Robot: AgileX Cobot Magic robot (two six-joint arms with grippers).
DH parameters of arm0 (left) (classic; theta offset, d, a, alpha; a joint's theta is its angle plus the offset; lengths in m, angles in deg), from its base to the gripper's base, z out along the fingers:
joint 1: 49.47 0.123 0 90
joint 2: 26.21 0 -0.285 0
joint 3: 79.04 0 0.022 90
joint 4: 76.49 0.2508 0 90
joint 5: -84.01 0 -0.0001 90
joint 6: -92.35 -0.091 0 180
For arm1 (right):
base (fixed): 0 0 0 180
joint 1: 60.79 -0.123 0 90
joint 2: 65.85 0 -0.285 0
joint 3: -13.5 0 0.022 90
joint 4: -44.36 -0.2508 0 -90
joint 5: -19.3 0 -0.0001 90
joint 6: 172.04 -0.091 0 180
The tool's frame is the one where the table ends.
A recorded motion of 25 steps. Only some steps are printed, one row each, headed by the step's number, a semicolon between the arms.
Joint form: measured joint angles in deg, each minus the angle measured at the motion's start. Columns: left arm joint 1, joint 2, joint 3, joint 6, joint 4, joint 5; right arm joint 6, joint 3, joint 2, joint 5, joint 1, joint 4.
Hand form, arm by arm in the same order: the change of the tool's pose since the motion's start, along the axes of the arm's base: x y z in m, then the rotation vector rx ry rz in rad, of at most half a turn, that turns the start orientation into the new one. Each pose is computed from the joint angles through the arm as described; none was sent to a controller.
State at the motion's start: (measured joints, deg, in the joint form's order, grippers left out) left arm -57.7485 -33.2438 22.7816 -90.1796 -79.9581 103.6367; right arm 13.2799 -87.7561 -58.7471 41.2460 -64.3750 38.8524
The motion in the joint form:
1: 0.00 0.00 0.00 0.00 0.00 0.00; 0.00 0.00 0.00 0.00 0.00 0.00
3: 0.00 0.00 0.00 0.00 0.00 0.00; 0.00 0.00 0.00 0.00 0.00 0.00
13: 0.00 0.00 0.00 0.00 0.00 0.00; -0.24 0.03 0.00 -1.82 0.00 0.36
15: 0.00 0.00 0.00 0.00 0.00 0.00; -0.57 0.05 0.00 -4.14 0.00 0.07
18: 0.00 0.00 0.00 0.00 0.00 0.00; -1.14 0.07 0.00 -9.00 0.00 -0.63
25: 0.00 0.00 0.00 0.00 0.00 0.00; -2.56 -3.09 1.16 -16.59 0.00 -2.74
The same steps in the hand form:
1: 0.0000 0.0000 0.0000 0.0000 0.0000 0.0000; 0.0000 0.0000 0.0000 0.0000 0.0000 0.0000
3: 0.0000 0.0000 0.0000 0.0000 0.0000 0.0000; 0.0000 0.0000 0.0000 0.0000 0.0000 0.0000
13: 0.0000 0.0000 0.0000 0.0000 0.0000 0.0000; 0.0009 -0.0004 0.0026 -0.0001 -0.0310 -0.0046
15: 0.0000 0.0000 0.0000 0.0000 0.0000 0.0000; 0.0018 -0.0005 0.0060 0.0133 -0.0700 -0.0096
18: 0.0000 0.0000 0.0000 0.0000 0.0000 0.0000; 0.0034 -0.0009 0.0134 0.0411 -0.1522 -0.0197
25: 0.0000 0.0000 0.0000 0.0000 0.0000 0.0000; 0.0038 -0.0018 0.0430 0.1146 -0.3133 -0.0369

